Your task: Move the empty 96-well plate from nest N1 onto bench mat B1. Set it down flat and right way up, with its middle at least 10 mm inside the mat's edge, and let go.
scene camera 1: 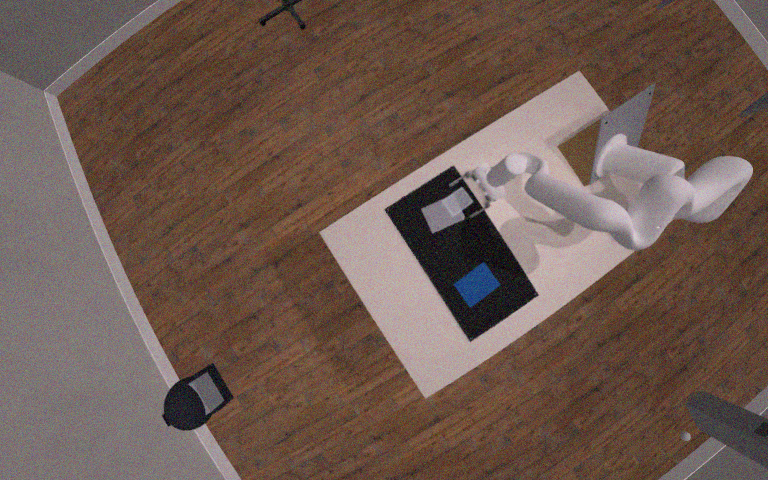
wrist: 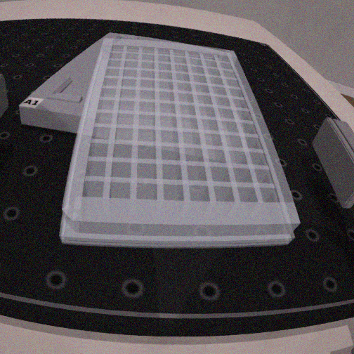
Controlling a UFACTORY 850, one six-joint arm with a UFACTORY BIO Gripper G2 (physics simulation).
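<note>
The clear 96-well plate (scene camera 1: 461, 199) (wrist: 175, 130) lies askew over the grey nest N1 (scene camera 1: 436, 220) (wrist: 50, 119), turned relative to it. Its near end in the wrist view reaches out past the nest over the black board; whether that end touches the board I cannot tell. The nest's corner marked A1 shows at the left. My gripper (scene camera 1: 458, 201) (wrist: 167, 129) is open and empty, with one finger off each long side of the plate and a gap on both sides. The blue bench mat B1 (scene camera 1: 476, 284) lies flat toward the other end of the board, with nothing on it.
The black board (scene camera 1: 504, 257) (wrist: 170, 267), dotted with holes, carries the nest and the mat. It lies on a pale table (scene camera 1: 390, 294). The white arm reaches in from the right in the scene view. A grey upright panel (scene camera 1: 628, 121) stands near the arm's base.
</note>
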